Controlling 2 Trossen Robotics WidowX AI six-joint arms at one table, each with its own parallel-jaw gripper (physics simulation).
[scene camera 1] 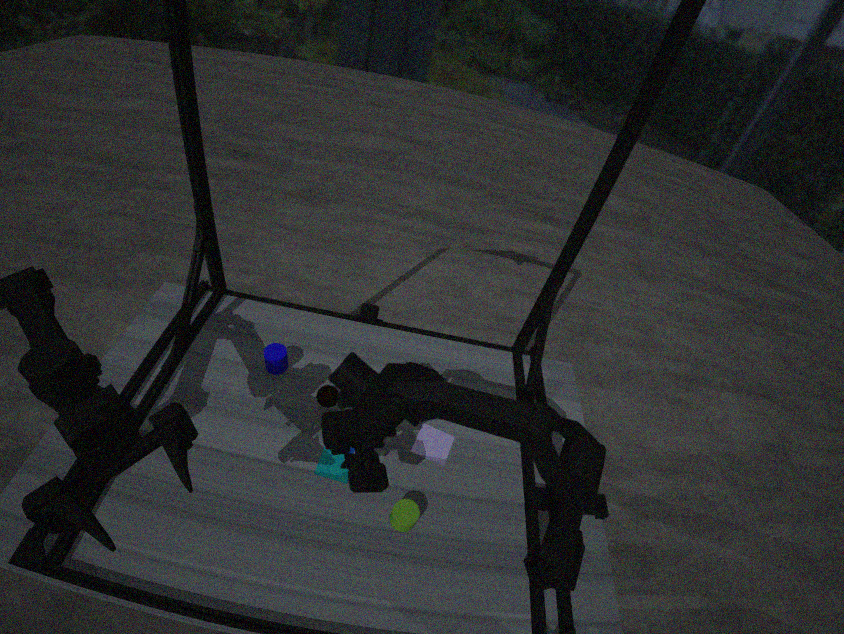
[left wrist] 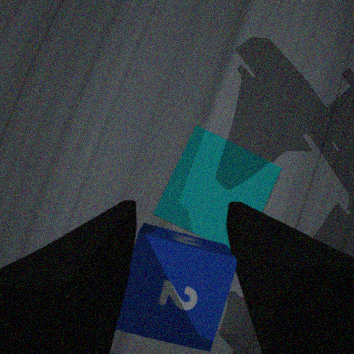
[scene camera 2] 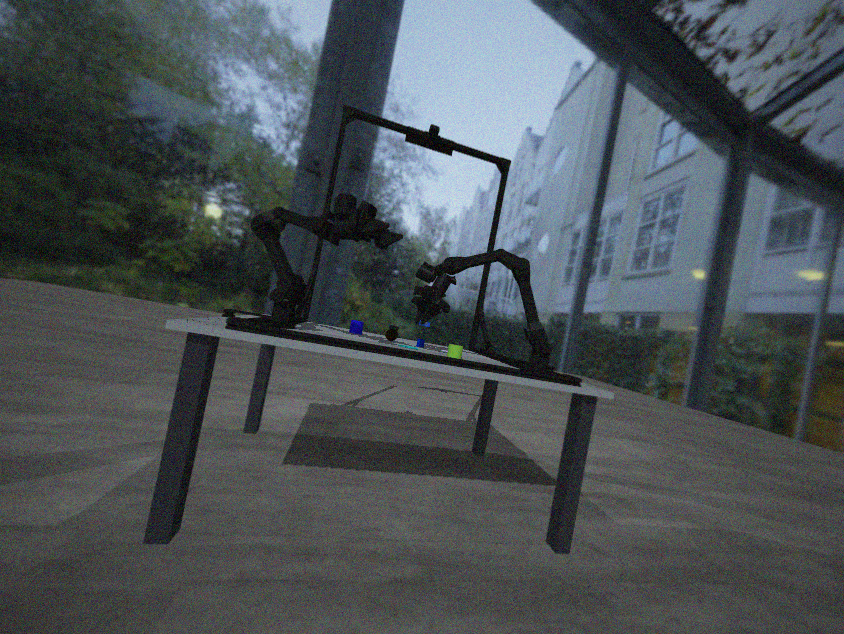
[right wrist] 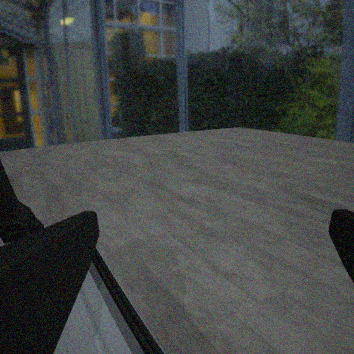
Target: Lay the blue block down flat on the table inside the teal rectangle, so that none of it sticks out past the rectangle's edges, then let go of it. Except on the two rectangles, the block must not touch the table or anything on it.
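Frame: origin at the left arm's base, x right, y ahead, z up, level; metres.
Seen in the pictures: left gripper, between the fingertips: (scene camera 1: 341, 458) (left wrist: 181, 212) (scene camera 2: 418, 323); right gripper, between the fingertips: (scene camera 1: 153, 519) (scene camera 2: 396, 231) (right wrist: 214, 222); left arm's base, origin of its link: (scene camera 1: 546, 570) (scene camera 2: 537, 368); right arm's base, origin of its link: (scene camera 2: 281, 321).
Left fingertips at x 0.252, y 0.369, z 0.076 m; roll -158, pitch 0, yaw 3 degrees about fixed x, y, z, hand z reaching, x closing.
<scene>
Offsets run from my left fingertips to a thing's top centre. "*": to the spot under its first point.
The blue block @[dx -0.001, dy -0.024, dz +0.014 m] (scene camera 1: 352, 450) (scene camera 2: 426, 324) (left wrist: 175, 290) is between the fingers of my left gripper (scene camera 2: 423, 320) (left wrist: 181, 212), which is shut on it. A face with a white "2" shows in the left wrist view. In scene camera 2 the block is raised above the table. The teal rectangle @[* dx +0.022, dy +0.019, dz -0.094 m] (scene camera 1: 330, 468) (scene camera 2: 409, 346) (left wrist: 205, 175) lies flat on the table, just beyond the block in the left wrist view. In scene camera 1 the left arm hides part of it and most of the block. My right gripper (scene camera 1: 152, 518) (scene camera 2: 393, 240) (right wrist: 214, 222) is open and empty, high at the left.
A lavender rectangle @[* dx +0.057, dy -0.216, dz -0.094 m] (scene camera 1: 435, 443) lies right of the teal one. A green cylinder @[dx -0.098, dy -0.113, dz -0.051 m] (scene camera 1: 404, 515) (scene camera 2: 455, 351), a dark ball @[dx +0.184, dy +0.015, dz -0.045 m] (scene camera 1: 327, 395) (scene camera 2: 392, 333), a larger blue cylinder @[dx +0.294, dy +0.134, dz -0.041 m] (scene camera 1: 275, 358) (scene camera 2: 356, 327) and a small blue object @[dx +0.111, dy -0.088, dz -0.064 m] (scene camera 2: 420, 343) stand around. A black frame (scene camera 1: 194, 170) rises over the table.
</scene>
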